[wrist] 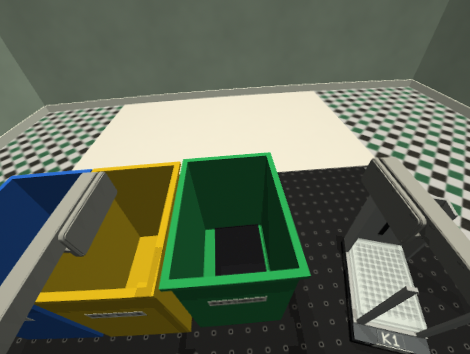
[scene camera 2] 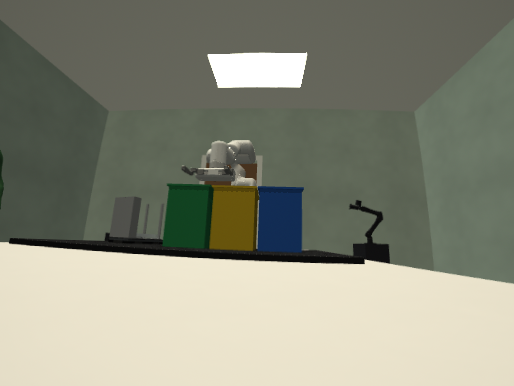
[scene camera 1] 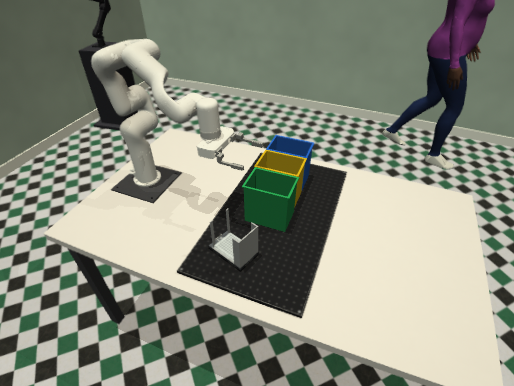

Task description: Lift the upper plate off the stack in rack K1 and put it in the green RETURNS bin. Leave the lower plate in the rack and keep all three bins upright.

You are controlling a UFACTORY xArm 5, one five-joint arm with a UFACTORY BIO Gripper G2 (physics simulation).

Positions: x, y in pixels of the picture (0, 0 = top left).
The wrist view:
gripper: 237, 174
green bin: 223, 191
yellow bin: 114, 289
black plate: 238, 249
white plate: 379, 270
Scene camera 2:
green bin: 188, 217
yellow bin: 234, 212
blue bin: 280, 208
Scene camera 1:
gripper: 253, 156
green bin: 269, 197
yellow bin: 278, 162
blue bin: 300, 148
